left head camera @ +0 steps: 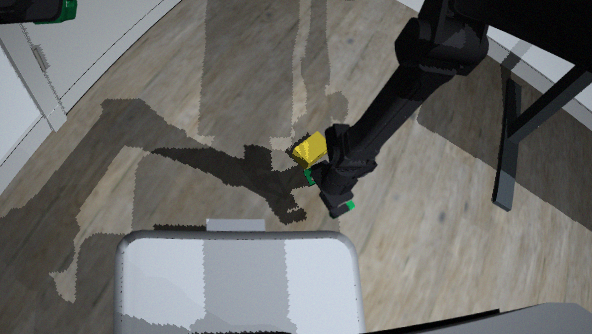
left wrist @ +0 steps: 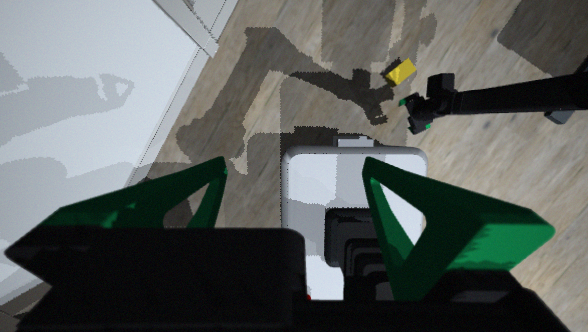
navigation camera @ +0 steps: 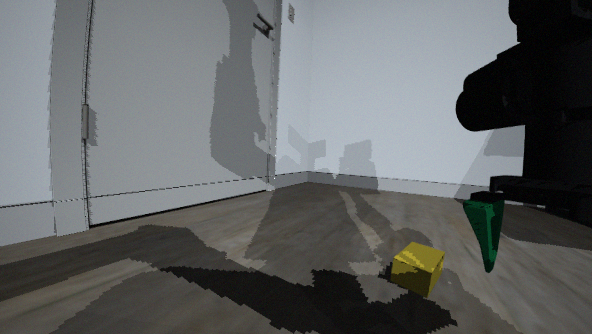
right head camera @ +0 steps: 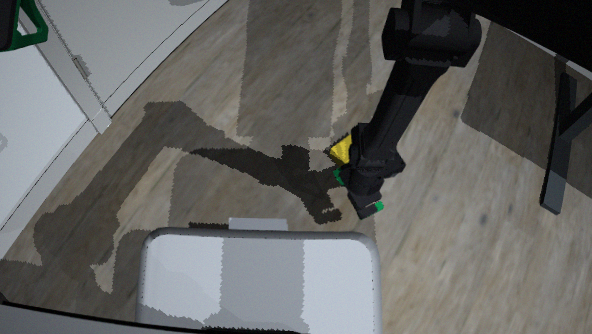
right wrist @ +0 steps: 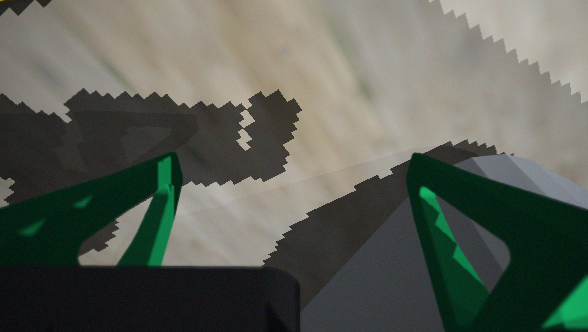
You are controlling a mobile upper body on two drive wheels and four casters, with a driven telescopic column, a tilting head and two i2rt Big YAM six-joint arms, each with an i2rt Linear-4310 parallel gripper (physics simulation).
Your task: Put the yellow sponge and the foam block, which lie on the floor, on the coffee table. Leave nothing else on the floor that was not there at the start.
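Places are measured from the left arm's base along level axes (x ahead, y left, z up), in millimetres.
Pixels of known places: left gripper, fingertip midpoint: (left head camera: 25, 14) (left wrist: 294, 164) (right head camera: 11, 40); right gripper, fingertip midpoint: (left head camera: 322, 200) (left wrist: 404, 116) (navigation camera: 556, 296) (right head camera: 353, 200) (right wrist: 294, 165).
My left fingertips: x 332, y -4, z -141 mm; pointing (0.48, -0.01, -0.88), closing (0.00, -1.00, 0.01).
Behind a point stands the place of what it marks.
The yellow sponge (left head camera: 311, 150) @[x 623, y -464, z -910 mm] (right head camera: 341, 150) @[x 621, y -443, z -910 mm] (left wrist: 401, 72) @[x 632, y -466, z -910 mm] (navigation camera: 417, 267) @[x 597, y -438, z -910 mm] lies on the floor, partly hidden by my right arm in both head camera views. A sliver of yellow shows at the top left corner of the right wrist view. My right gripper (left head camera: 330, 191) (right head camera: 358, 191) @[x 442, y -459, z -845 mm] (left wrist: 404, 116) @[x 442, y -459, z -845 mm] (right wrist: 294, 165) @[x 442, y -459, z -845 mm] is open and empty, low over the floor, beside the sponge on the side toward the base. My left gripper (left wrist: 294, 164) @[x 332, y -4, z -141 mm] is open and empty, high above the floor at the left; part of it shows in both head camera views. The foam block does not show, and I cannot identify the coffee table.
My white base (left head camera: 162, 280) @[x 211, y -71, z -695 mm] (right head camera: 185, 280) @[x 201, y -80, z -695 mm] (left wrist: 310, 180) @[x 206, y -66, z -695 mm] fills the lower middle of the head camera views. A dark angled leg (left head camera: 506, 170) (right head camera: 554, 165) of some furniture stands at the right. A door (navigation camera: 165, 115) @[x 937, y 218, z -615 mm] and white walls (navigation camera: 400, 90) @[x 1540, y -927, z -268 mm] bound the floor.
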